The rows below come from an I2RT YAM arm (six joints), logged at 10 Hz.
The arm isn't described. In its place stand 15 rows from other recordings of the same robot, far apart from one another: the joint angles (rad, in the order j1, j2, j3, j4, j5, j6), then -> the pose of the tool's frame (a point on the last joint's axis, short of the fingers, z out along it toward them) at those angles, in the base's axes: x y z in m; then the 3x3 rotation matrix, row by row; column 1 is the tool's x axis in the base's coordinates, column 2 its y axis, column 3 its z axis.
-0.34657 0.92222 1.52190 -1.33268 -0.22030 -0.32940 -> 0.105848, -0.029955, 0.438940; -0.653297, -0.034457, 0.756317; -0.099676, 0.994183, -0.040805; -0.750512, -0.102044, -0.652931
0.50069 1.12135 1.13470 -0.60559 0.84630 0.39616 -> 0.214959, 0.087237, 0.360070; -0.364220, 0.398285, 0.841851; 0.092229, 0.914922, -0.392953; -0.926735, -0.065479, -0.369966
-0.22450 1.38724 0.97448 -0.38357 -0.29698 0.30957 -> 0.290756, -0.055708, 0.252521; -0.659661, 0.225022, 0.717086; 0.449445, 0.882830, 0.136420; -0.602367, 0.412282, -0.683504
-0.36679 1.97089 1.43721 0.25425 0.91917 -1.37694 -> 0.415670, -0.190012, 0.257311; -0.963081, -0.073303, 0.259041; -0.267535, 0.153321, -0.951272; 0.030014, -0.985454, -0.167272
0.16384 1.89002 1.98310 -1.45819 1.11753 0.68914 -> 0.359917, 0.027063, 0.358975; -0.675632, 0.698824, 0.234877; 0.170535, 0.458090, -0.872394; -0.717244, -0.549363, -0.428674
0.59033 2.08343 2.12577 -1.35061 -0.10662 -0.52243 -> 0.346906, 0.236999, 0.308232; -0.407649, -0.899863, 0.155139; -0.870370, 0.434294, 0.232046; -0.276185, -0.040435, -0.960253
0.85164 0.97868 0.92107 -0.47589 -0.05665 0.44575 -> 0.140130, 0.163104, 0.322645; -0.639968, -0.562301, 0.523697; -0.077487, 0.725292, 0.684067; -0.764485, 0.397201, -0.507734
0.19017 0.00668 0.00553 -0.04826 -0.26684 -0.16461 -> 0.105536, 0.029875, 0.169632; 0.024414, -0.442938, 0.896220; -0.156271, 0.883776, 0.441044; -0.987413, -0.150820, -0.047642
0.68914 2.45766 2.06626 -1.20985 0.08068 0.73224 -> 0.365070, 0.297061, 0.132875; -0.998689, 0.042977, 0.027823; 0.040584, 0.995847, -0.081499; -0.031210, -0.080263, -0.996285
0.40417 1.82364 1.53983 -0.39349 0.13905 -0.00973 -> 0.391025, 0.161882, 0.289634; -0.573348, -0.295747, 0.764072; -0.255711, 0.950587, 0.176059; -0.778386, -0.094439, -0.620643
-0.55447 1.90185 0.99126 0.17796 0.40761 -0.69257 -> 0.317990, -0.213521, 0.135094; -0.906230, 0.201746, 0.371546; -0.128303, 0.706129, -0.696362; -0.402848, -0.678734, -0.614031
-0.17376 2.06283 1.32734 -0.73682 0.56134 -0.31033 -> 0.367932, -0.083823, 0.122660; -0.993785, -0.110861, -0.010047; -0.088024, 0.837889, -0.538696; 0.068138, -0.534464, -0.842440
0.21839 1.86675 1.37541 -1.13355 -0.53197 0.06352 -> 0.323777, 0.090353, 0.198806; -0.983006, -0.097743, -0.155385; -0.162122, 0.859305, 0.485089; 0.086109, 0.502037, -0.860549
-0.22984 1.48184 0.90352 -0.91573 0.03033 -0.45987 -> 0.236271, -0.056390, 0.183519; -0.972049, -0.224800, 0.067712; -0.228174, 0.972486, -0.046987; -0.055286, -0.061124, -0.996598
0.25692 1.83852 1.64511 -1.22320 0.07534 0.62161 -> 0.347528, 0.088535, 0.271687; -0.917976, 0.359653, 0.167240; 0.359223, 0.932636, -0.033885; -0.168161, 0.028971, -0.985334
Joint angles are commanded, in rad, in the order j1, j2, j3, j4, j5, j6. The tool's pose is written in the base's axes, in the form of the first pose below.
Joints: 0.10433, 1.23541, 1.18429, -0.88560, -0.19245, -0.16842
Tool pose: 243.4, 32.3, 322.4, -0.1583, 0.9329, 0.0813, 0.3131
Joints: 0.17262, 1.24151, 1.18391, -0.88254, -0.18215, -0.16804
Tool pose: 242.2, 48.8, 321.1, -0.1883, 0.9283, 0.0872, 0.3086
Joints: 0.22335, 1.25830, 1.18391, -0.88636, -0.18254, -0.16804
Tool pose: 242.4, 61.7, 317.0, -0.2115, 0.9264, 0.0952, 0.2965
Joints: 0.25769, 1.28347, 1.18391, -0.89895, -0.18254, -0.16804
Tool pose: 243.9, 71.0, 310.4, -0.2270, 0.9283, 0.0999, 0.2769
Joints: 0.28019, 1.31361, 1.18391, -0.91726, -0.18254, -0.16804
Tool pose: 246.2, 77.6, 302.2, -0.2368, 0.9326, 0.1023, 0.2525
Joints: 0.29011, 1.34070, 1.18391, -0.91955, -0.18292, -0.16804
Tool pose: 250.0, 81.4, 295.6, -0.2410, 0.9352, 0.1033, 0.2378
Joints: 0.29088, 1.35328, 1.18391, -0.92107, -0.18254, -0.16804
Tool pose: 252.0, 82.2, 292.5, -0.2411, 0.9370, 0.1029, 0.2310
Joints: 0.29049, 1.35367, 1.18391, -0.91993, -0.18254, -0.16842
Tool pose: 252.2, 82.1, 292.4, -0.2411, 0.9369, 0.1028, 0.2314
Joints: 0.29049, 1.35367, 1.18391, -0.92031, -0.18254, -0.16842
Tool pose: 252.2, 82.1, 292.4, -0.2411, 0.9369, 0.1028, 0.2312
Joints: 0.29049, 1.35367, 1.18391, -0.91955, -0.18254, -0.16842
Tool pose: 252.3, 82.2, 292.4, -0.2411, 0.9368, 0.1028, 0.2316
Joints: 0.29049, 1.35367, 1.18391, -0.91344, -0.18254, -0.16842
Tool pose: 252.8, 82.3, 292.7, -0.2412, 0.9361, 0.1029, 0.2345
